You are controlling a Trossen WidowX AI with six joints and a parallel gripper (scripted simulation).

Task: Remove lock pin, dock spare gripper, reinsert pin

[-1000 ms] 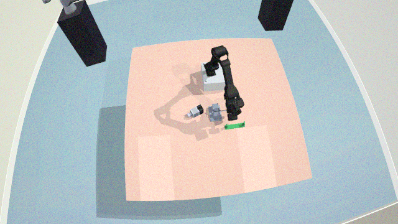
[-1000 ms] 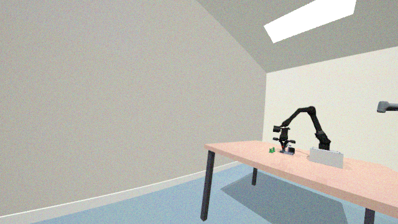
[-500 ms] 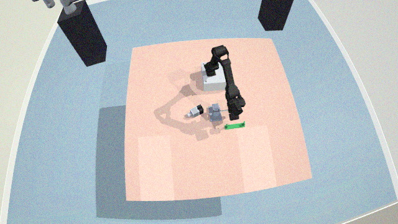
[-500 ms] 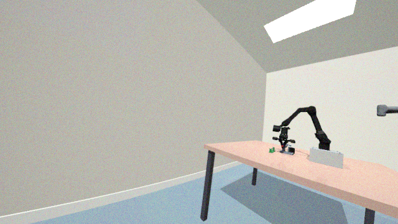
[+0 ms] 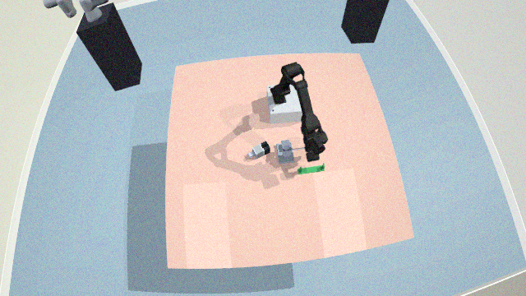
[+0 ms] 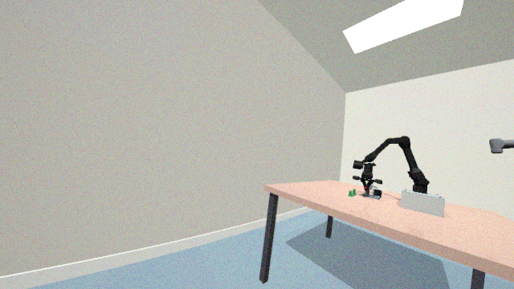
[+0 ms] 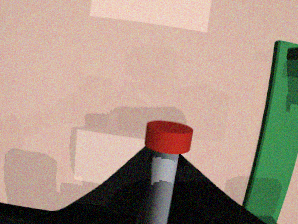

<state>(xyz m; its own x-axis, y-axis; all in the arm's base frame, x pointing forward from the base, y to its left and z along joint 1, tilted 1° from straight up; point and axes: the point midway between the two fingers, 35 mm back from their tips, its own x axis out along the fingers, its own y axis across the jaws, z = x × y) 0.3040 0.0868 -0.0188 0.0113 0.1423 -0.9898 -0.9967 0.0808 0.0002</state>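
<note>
Now: gripper tip 9 cm short of the green cradle, 1 cm to the left of it and 3 cm above it. The rest, counted from my gripper tip: spare gripper (6 cm behind, 26 cm to the right, 3 cm below); then mount socket (2 cm behind, 12 cm to the right).
</note>
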